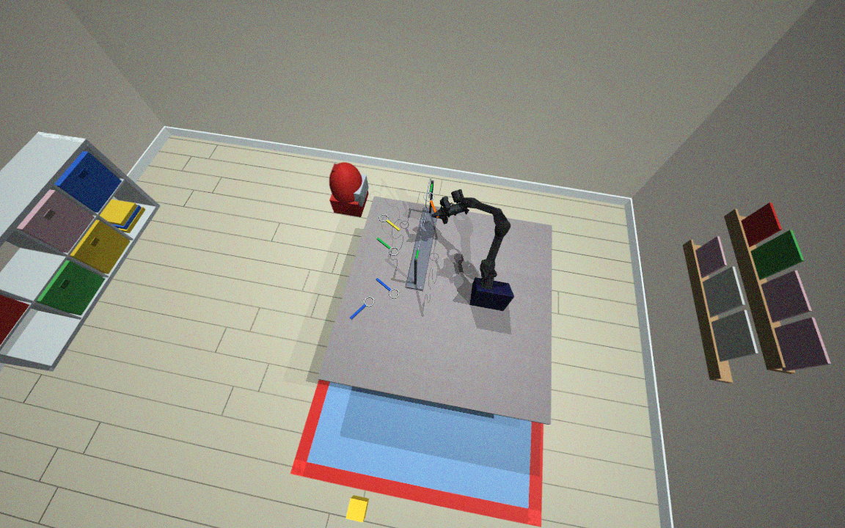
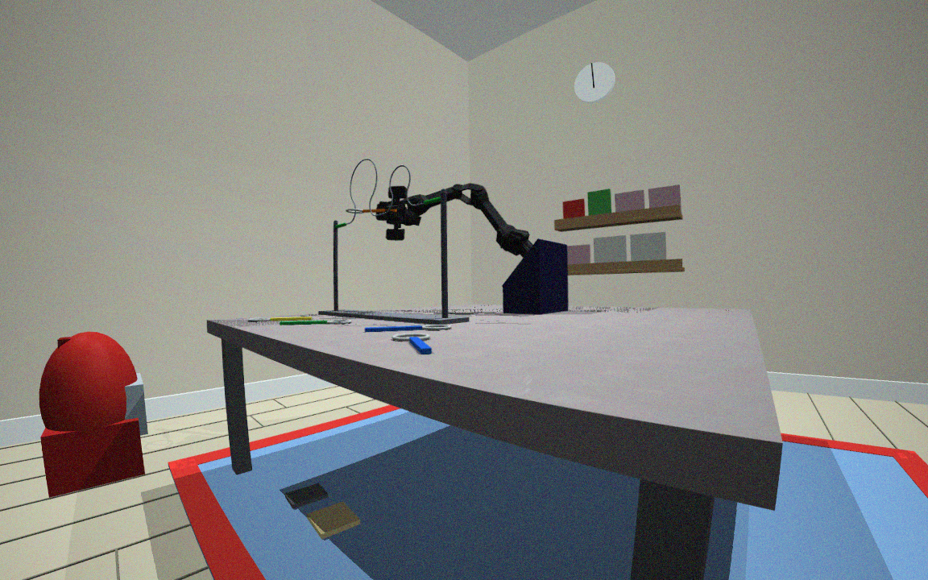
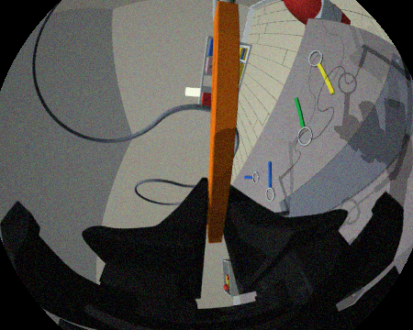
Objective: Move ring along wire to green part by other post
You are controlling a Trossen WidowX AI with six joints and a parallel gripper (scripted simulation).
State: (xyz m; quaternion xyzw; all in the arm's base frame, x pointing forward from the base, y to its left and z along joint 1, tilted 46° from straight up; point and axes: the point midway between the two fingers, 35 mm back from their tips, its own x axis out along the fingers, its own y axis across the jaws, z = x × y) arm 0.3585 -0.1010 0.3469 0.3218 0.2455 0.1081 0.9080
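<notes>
My gripper tip is now 2 cm short of the ring with orange handle, 9 cm to the left of it and 1 cm below it.
</notes>
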